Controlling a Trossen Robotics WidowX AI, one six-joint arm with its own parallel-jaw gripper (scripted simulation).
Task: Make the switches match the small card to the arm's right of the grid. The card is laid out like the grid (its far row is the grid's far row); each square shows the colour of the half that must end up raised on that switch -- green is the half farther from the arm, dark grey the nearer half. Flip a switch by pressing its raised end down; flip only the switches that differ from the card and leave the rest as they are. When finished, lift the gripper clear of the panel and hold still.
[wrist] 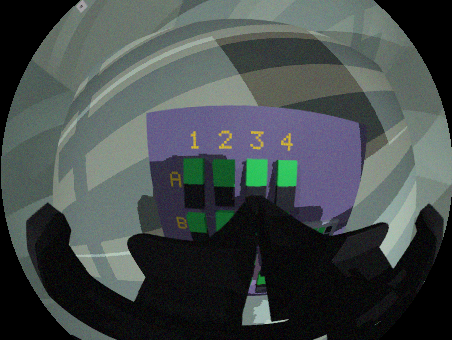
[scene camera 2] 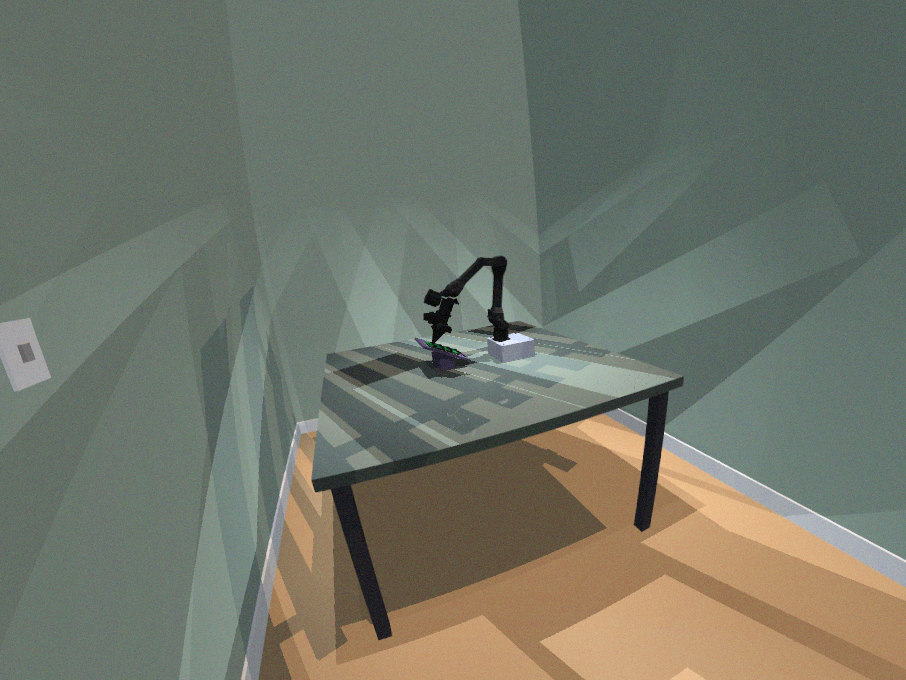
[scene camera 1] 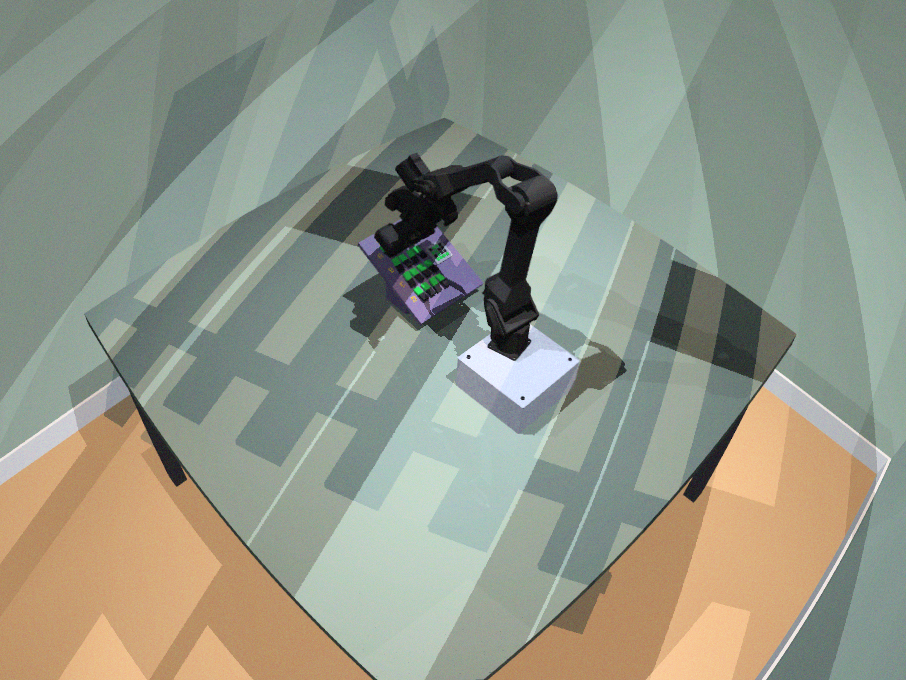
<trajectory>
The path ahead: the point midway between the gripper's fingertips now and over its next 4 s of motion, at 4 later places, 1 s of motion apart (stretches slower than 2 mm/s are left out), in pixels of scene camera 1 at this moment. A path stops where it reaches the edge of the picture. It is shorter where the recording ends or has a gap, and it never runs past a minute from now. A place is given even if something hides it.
My gripper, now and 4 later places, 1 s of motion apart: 404, 244; 404, 245; 415, 249; 408, 261; 408, 262
</trajectory>
